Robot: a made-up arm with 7 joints.
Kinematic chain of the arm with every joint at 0, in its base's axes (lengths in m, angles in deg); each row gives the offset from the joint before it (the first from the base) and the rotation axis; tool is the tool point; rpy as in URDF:
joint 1: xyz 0 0 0.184 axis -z
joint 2: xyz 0 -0.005 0.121 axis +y
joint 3: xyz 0 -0.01 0.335 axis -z
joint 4: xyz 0 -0.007 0.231 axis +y
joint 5: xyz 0 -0.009 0.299 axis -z
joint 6: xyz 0 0 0.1 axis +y
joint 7: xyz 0 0 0.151 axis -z
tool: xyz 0 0 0 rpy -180 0 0
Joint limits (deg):
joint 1: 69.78..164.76
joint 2: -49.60..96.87
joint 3: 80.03..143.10
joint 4: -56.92..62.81
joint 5: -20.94..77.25
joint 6: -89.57..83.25
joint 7: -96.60..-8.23
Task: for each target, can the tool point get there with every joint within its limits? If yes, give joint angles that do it. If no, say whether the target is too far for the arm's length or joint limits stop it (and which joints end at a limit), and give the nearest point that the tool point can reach.
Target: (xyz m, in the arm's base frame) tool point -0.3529 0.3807 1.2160
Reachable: yes | joints 82.86 -17.75 95.31 31.10 67.75 35.26 -88.85
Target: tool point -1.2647 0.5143 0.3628
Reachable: no: too far | nearest point -0.9569 0.2353 0.3509 | short by 0.416 m
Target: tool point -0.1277 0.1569 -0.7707
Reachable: no: joint limits stop it (at a limit: joint 1, joint 2, joint 3, joint 4) | nearest point -0.5915 -0.3101 -0.1484 | short by 0.906 m
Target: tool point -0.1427 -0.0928 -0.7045
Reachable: no: joint limits stop it (at a limit: joint 2, joint 3, joint 4) | nearest point -0.5628 -0.3660 -0.1561 | short by 0.743 m
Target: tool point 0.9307 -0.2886 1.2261
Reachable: no: too far | nearest point 0.7258 -0.1443 1.0471 | short by 0.308 m
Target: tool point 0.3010 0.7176 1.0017
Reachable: yes | joints 121.73 -33.80 134.56 22.56 54.20 46.16 -26.40
